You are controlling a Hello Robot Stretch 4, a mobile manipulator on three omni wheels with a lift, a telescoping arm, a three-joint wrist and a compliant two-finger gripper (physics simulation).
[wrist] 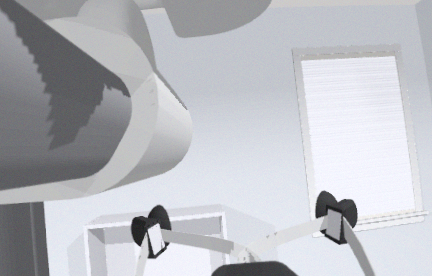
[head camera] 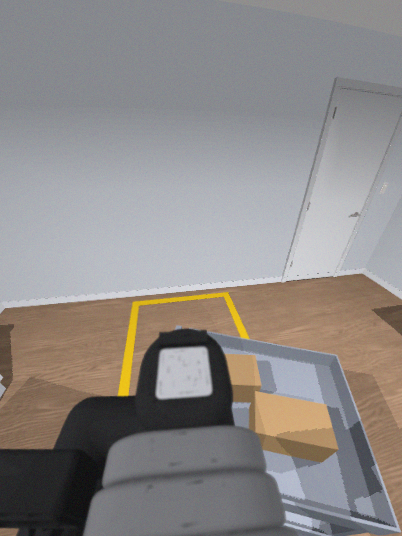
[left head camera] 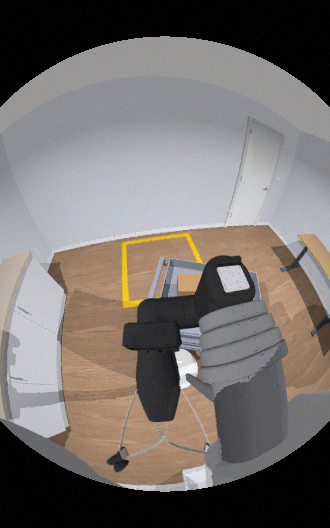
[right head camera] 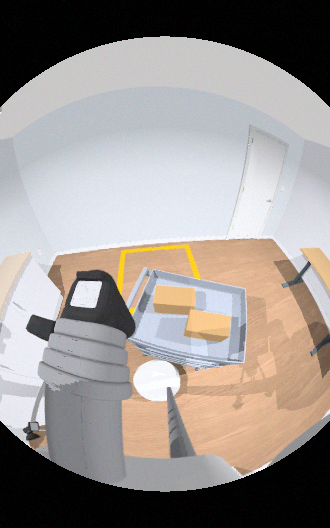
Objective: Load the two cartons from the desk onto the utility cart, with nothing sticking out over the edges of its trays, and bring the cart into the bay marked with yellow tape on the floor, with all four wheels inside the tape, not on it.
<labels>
The same spot on a white door: (left head camera: 262, 147) is (head camera: 355, 140).
</labels>
